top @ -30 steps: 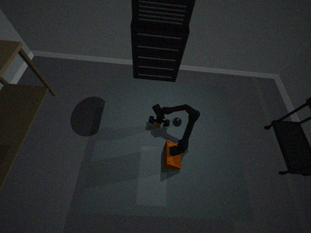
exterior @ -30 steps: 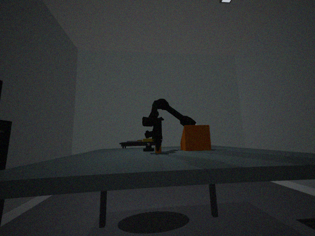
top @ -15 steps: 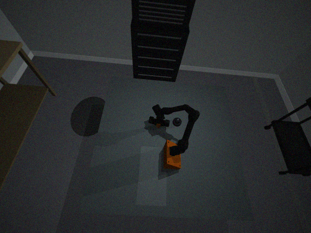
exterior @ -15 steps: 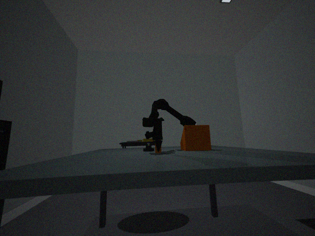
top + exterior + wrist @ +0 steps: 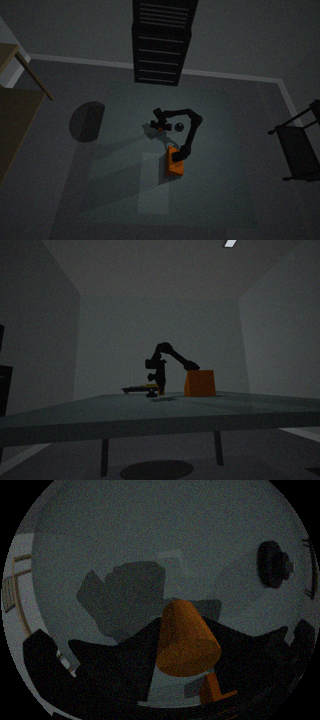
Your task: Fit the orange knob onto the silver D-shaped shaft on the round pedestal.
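Now: gripper tip 5 cm short of the dark round pedestal and 19 cm to the left of it. The rest, counted from my gripper tip: orange knob 3 cm above.
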